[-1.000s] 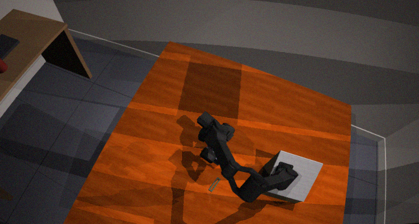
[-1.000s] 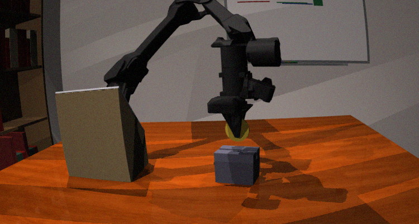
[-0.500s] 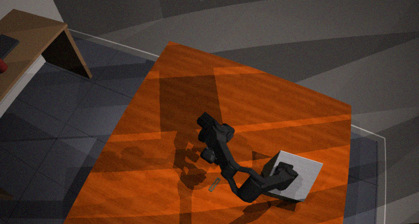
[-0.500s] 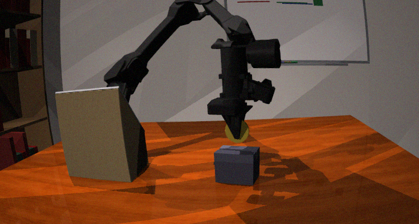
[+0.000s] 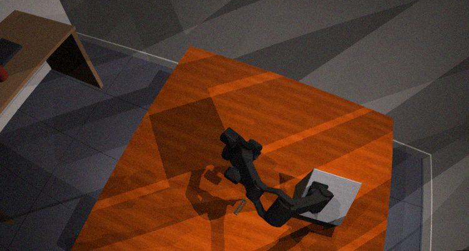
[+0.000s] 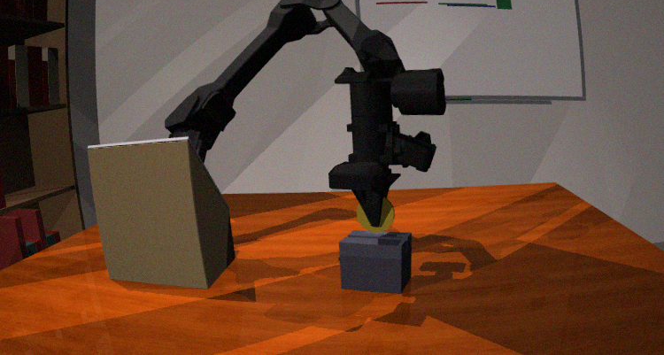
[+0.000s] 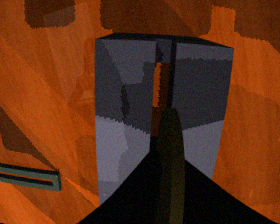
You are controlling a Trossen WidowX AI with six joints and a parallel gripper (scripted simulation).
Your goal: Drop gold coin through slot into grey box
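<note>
My gripper tip is now 2 cm below the coin.
</note>
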